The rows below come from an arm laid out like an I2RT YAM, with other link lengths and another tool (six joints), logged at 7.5 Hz.
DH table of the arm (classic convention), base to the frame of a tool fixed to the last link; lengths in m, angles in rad. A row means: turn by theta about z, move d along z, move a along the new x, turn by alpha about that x. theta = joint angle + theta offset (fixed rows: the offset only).
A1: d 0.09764  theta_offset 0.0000  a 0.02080  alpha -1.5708
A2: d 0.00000  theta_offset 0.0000  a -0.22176  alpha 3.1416
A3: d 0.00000  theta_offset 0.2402  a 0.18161  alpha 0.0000
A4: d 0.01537  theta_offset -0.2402  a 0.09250  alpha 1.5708
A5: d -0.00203  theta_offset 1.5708  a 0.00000  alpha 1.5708
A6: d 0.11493  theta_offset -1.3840  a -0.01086  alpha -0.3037
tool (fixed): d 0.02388  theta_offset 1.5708  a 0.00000  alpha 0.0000
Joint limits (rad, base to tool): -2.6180..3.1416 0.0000..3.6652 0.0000..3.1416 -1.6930..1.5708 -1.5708..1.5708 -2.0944..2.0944
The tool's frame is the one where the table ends.
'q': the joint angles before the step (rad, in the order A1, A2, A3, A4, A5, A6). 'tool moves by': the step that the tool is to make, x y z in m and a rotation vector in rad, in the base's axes. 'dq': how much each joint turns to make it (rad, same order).
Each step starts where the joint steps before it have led.
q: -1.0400, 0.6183, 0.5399, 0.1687, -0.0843, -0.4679
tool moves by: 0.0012, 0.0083, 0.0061, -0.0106, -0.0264, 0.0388
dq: -0.0002, -0.0368, 0.0045, -0.0166, -0.0371, 0.0214
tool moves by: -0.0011, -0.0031, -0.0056, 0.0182, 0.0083, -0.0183
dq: 0.0002, 0.0091, -0.0062, -0.0046, 0.0186, 0.0001
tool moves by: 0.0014, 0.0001, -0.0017, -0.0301, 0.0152, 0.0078
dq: 0.0002, -0.0001, -0.0306, 0.0458, -0.0105, -0.0276
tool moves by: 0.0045, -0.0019, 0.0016, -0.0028, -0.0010, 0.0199
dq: 0.0015, 0.0277, 0.0047, 0.0261, -0.0183, 0.0015
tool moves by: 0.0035, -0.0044, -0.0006, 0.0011, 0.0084, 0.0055
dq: -0.0002, 0.0366, 0.0045, 0.0261, -0.0064, -0.0061
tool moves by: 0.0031, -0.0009, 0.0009, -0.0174, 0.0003, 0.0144
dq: 0.0014, 0.0168, -0.0122, 0.0427, -0.0140, -0.0076
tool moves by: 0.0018, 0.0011, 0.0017, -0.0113, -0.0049, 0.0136
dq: 0.0019, 0.0021, -0.0059, 0.0201, -0.0118, 0.0000
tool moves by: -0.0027, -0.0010, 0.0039, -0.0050, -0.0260, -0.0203
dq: 0.0015, -0.0020, -0.0032, 0.0213, 0.0244, 0.0167
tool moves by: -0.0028, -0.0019, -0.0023, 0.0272, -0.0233, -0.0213
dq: -0.0003, -0.0016, -0.0017, -0.0075, 0.0258, 0.0307
